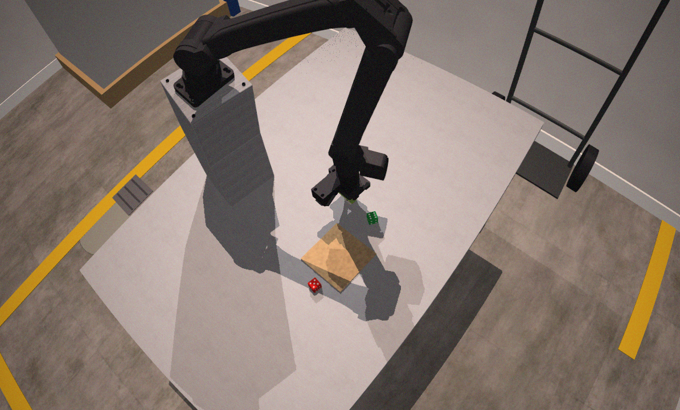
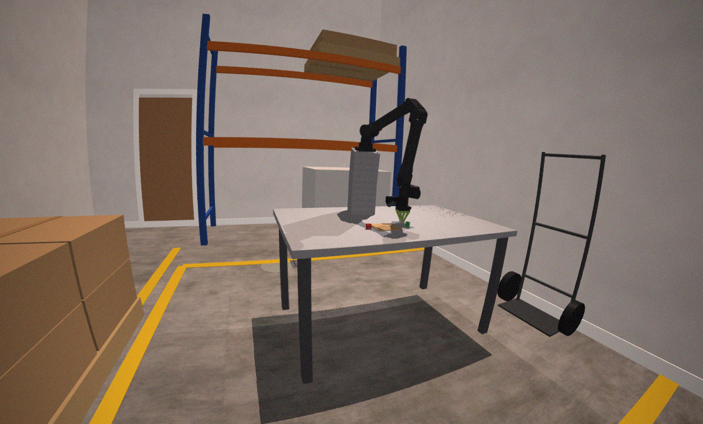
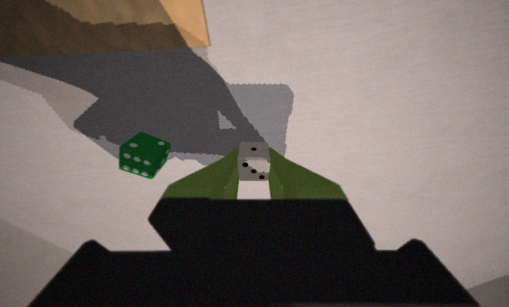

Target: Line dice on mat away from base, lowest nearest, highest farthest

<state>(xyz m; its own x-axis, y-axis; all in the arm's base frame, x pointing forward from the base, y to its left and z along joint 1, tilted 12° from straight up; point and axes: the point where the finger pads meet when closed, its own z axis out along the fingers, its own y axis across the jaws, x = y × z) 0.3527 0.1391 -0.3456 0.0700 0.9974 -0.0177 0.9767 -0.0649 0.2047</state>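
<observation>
The white die is right at my hand. From my hand the other things lie so: red die (250 mm to the right, 100 mm ahead); then green die (90 mm ahead, 10 mm to the right); then tan mat (150 mm to the right, 90 mm ahead, 10 mm below).
</observation>
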